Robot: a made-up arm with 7 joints. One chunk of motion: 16 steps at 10 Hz.
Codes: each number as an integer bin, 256 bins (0 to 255) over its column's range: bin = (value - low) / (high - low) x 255, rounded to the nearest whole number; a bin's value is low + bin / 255 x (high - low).
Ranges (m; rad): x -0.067..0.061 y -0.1..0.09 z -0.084..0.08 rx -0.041..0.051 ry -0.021..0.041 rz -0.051..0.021
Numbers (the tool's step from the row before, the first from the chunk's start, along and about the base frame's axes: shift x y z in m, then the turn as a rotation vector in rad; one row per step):
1: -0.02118 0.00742 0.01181 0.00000 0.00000 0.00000
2: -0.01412 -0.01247 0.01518 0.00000 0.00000 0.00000
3: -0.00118 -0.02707 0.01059 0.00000 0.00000 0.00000
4: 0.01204 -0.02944 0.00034 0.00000 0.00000 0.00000
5: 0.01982 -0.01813 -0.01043 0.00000 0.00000 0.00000
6: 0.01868 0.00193 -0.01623 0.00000 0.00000 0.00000
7: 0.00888 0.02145 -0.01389 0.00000 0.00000 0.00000
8: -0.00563 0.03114 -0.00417 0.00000 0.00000 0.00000
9: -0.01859 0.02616 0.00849 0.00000 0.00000 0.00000
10: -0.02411 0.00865 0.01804 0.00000 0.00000 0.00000
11: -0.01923 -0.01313 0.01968 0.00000 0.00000 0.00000
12: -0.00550 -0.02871 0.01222 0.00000 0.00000 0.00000
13: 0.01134 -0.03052 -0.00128 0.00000 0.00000 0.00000
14: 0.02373 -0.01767 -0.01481 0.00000 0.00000 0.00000
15: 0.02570 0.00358 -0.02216 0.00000 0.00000 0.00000
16: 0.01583 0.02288 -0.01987 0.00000 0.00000 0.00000
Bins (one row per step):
1: 91 144 149 114 86 181
2: 105 117 154 114 86 181
3: 131 98 147 114 86 181
4: 157 95 131 114 86 181
5: 173 110 114 114 86 181
6: 171 137 105 114 86 181
7: 151 163 109 114 86 181
8: 122 176 124 114 86 181
9: 96 169 144 114 86 181
10: 85 146 159 114 86 181
11: 95 117 161 114 86 181
12: 123 96 150 114 86 181
13: 156 93 129 114 86 181
14: 181 110 108 114 86 181
15: 185 139 96 114 86 181
16: 165 165 100 114 86 181

